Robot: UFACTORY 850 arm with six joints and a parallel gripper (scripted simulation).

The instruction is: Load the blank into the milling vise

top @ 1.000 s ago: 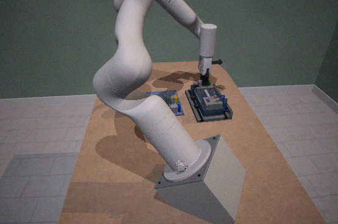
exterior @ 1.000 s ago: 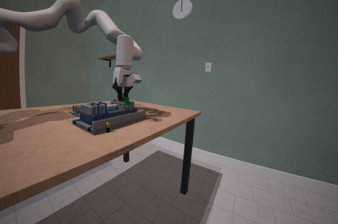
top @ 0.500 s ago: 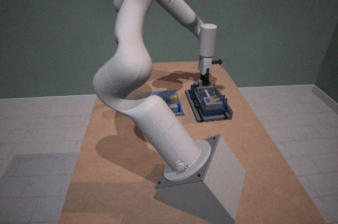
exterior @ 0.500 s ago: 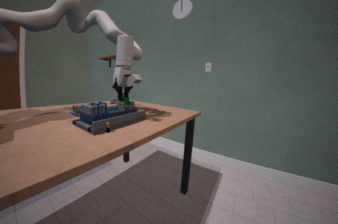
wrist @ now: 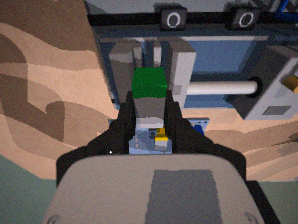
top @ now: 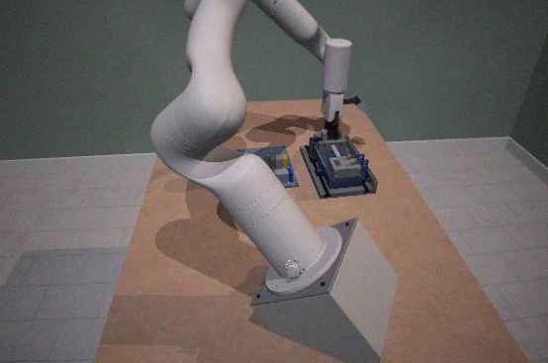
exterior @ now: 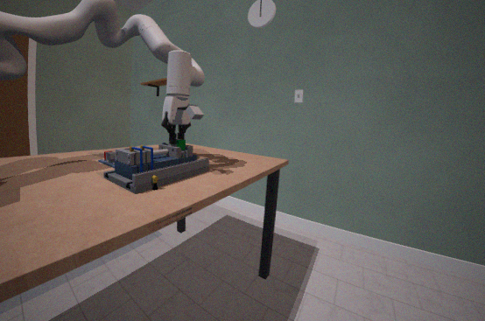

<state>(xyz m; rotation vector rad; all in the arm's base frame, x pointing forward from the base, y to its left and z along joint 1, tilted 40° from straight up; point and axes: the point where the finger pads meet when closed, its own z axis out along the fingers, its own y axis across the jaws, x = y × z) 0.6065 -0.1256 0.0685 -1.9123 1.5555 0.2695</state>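
The green-ended blank lies 20 mm below my hand. From my hand the other things lie so: blue-ended blank: 170 mm behind, 150 mm to the left, 100 mm below; yellow-ended blank: 180 mm to the left, 100 mm below, 80 mm behind; pale rod: 80 mm behind, 40 mm below, 20 mm to the right.
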